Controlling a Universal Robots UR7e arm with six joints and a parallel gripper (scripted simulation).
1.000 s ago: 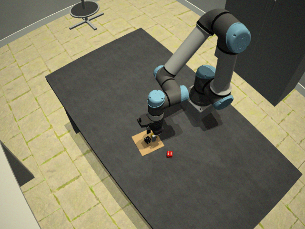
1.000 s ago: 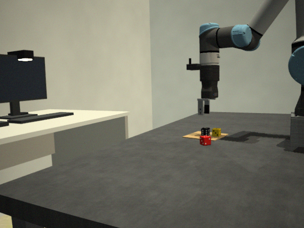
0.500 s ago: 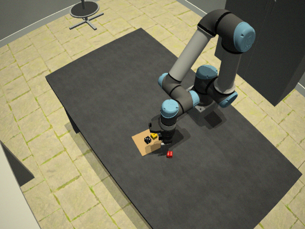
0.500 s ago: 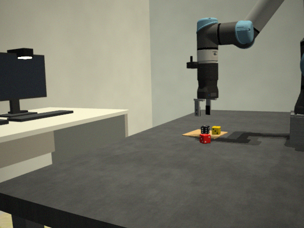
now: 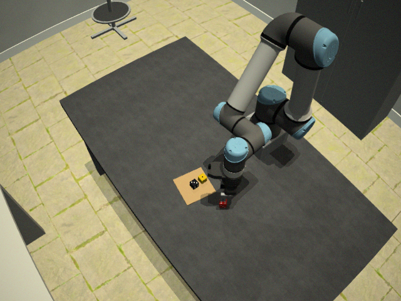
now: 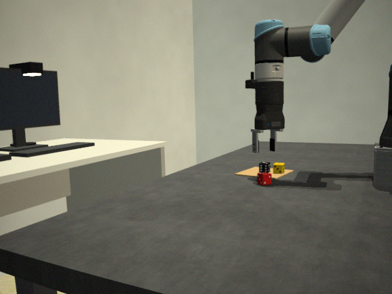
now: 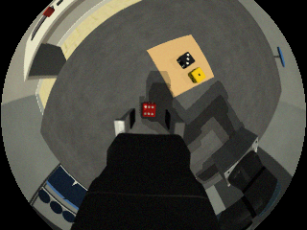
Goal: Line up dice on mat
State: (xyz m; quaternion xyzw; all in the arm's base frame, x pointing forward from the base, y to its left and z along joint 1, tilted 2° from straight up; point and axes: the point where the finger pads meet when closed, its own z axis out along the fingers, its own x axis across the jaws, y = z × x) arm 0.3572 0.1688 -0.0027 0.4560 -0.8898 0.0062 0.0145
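The red die lies 9 cm below my hand and 1 cm to the left of it. Round my hand: tan mat 14 cm to the right, 11 cm below, 5 cm ahead; black die 14 cm to the right, 9 cm below, 5 cm ahead; yellow die 14 cm to the right, 9 cm below.
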